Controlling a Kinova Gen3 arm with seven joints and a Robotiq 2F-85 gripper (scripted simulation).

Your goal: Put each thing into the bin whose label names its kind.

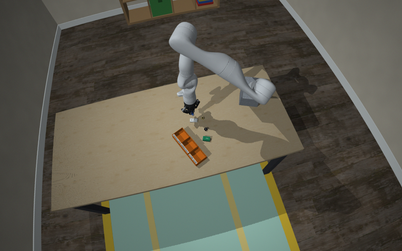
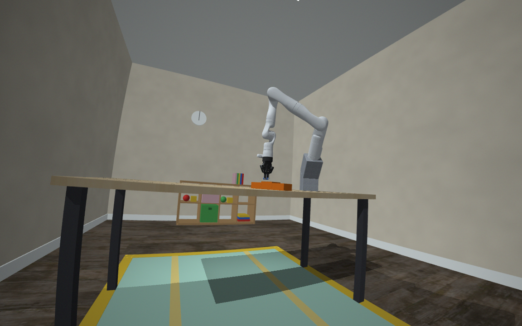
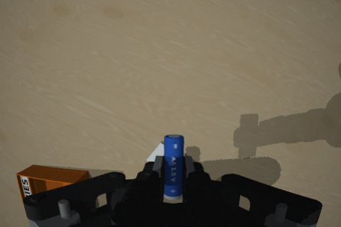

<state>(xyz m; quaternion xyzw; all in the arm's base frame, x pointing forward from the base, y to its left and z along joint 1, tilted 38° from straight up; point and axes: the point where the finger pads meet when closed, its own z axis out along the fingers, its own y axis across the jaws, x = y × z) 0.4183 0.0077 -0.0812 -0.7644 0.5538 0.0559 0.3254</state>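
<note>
My hand is 170 mm to the right of the green 9V battery, 80 mm above it and 50 mm past it. Round my hand: blue cylinder: 20 mm below; then brass hex nut: 80 mm below, 70 mm behind, 20 mm to the left; then white domino: 80 mm below, 20 mm to the left, 10 mm behind.
</note>
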